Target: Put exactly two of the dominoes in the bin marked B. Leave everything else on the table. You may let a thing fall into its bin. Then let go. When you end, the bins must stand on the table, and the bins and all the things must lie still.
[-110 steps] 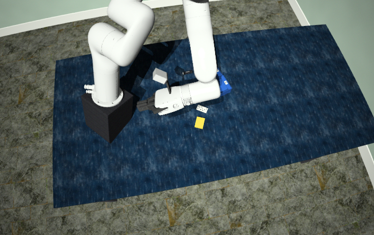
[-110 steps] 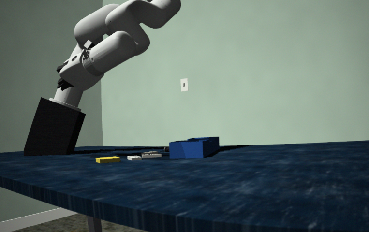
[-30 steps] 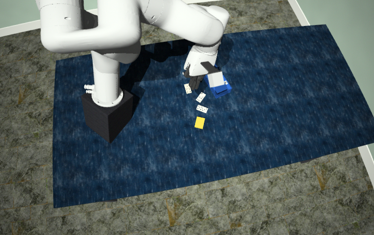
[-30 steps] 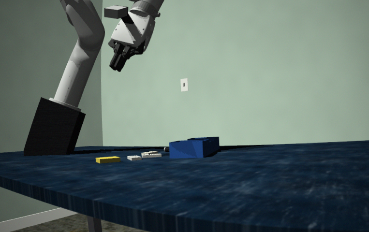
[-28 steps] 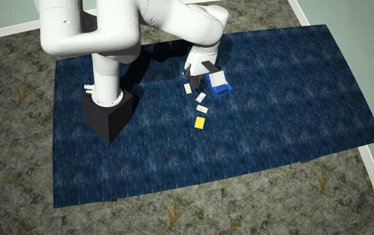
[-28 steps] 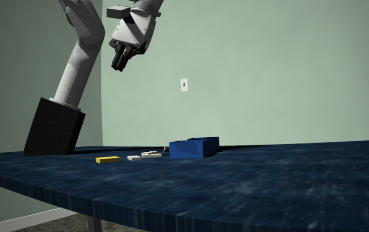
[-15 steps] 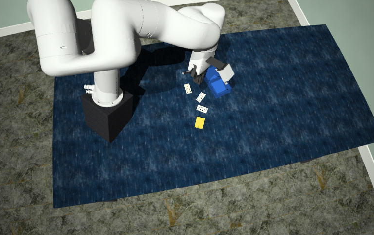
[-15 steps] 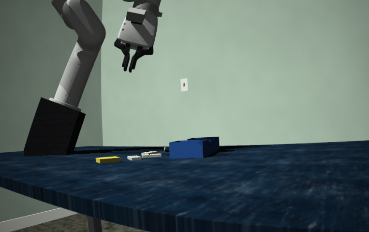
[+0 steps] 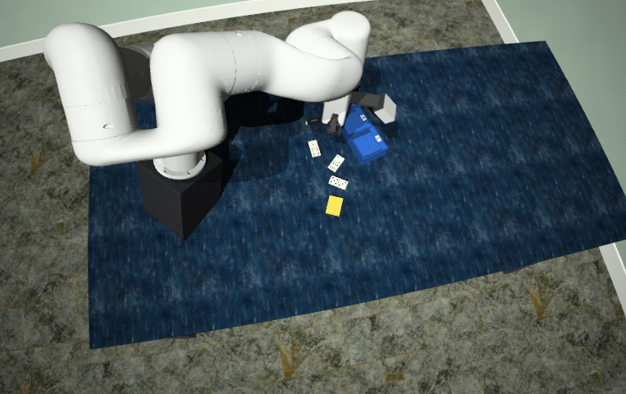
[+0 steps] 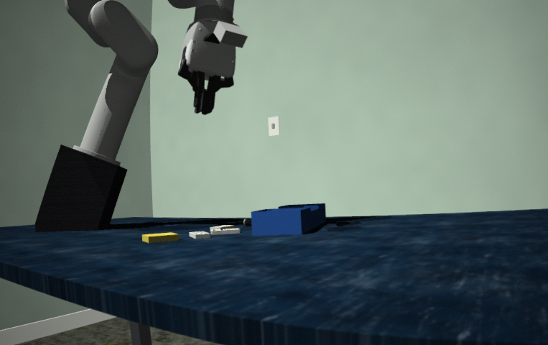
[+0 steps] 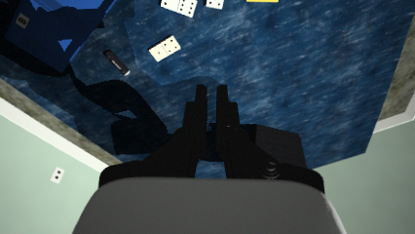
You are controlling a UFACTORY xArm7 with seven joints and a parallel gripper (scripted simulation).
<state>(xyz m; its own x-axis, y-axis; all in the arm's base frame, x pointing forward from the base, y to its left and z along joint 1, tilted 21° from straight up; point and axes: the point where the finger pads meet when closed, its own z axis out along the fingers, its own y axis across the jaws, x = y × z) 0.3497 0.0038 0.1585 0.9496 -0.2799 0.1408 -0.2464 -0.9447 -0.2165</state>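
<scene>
Right now the blue bin is 8 cm ahead of my hand, 14 cm to the left of it and 22 cm below it. From my hand the other things lie so: dark cylinder 4 cm behind, 16 cm to the left, 23 cm below; flat yellow block 1 cm ahead, 11 cm to the right, 23 cm below.
</scene>
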